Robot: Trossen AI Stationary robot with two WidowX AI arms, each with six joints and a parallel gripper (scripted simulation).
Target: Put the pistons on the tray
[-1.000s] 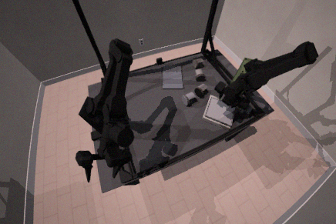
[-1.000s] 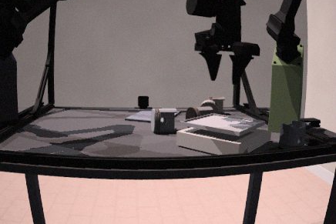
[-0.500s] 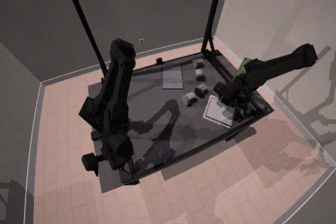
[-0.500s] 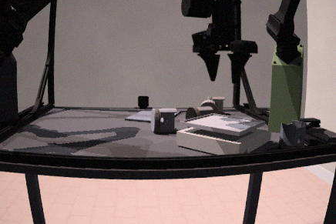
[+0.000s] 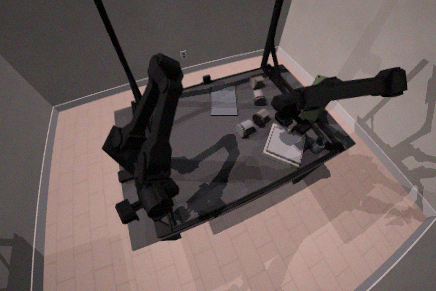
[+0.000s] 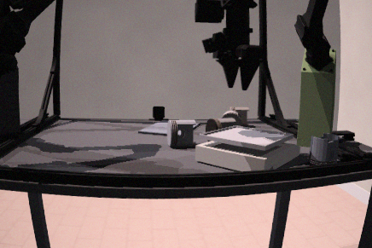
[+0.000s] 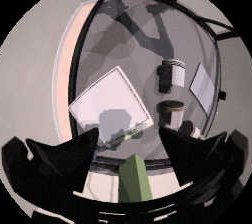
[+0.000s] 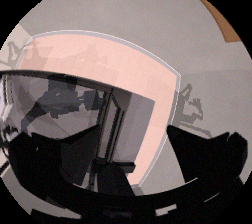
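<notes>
Right now the white scale pan is 150 mm below my left hand, 50 mm ahead of it and 20 mm to the left of it. Also, from my left hand: flat grey steel tray (360 mm behind, 200 mm below, 150 mm to the right); piston (410 mm behind, 160 mm below, 90 mm to the left).
</notes>
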